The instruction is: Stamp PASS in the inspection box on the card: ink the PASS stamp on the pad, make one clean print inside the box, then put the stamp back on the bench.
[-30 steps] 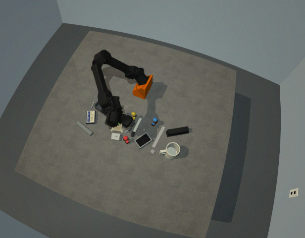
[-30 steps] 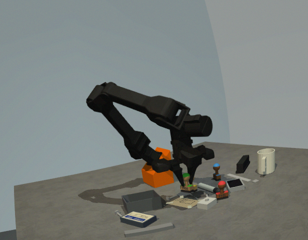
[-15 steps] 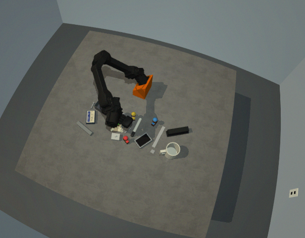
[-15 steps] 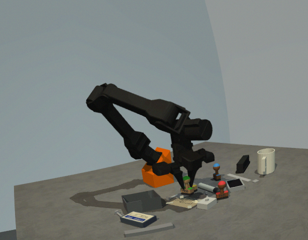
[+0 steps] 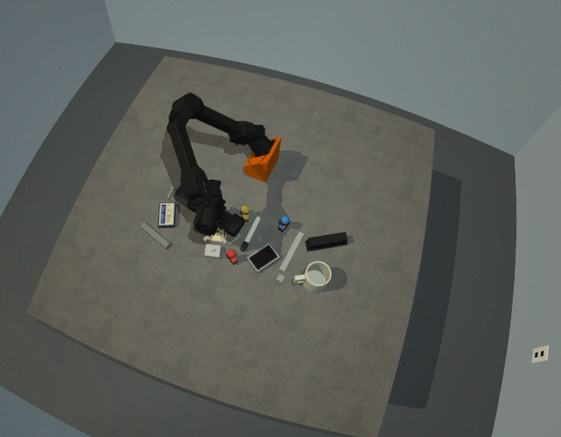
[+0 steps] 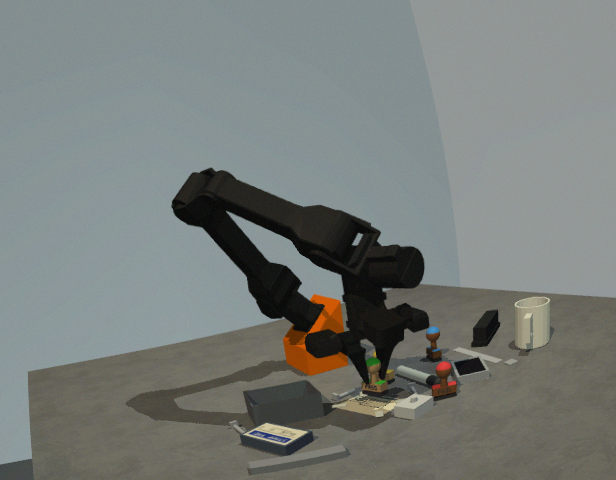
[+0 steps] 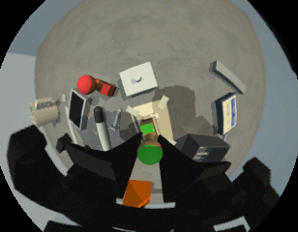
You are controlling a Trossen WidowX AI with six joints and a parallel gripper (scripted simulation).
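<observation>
Now: the cream card 5 cm below my gripper tip, 1 cm to the right of it and 1 cm behind it. From my gripper tip the other things lie so: yellow-topped HOLD stamp (8 cm behind, 7 cm to the left, 2 cm below); marker (11 cm to the left, 3 cm below); green-topped PASS stamp (right at my gripper tip).
</observation>
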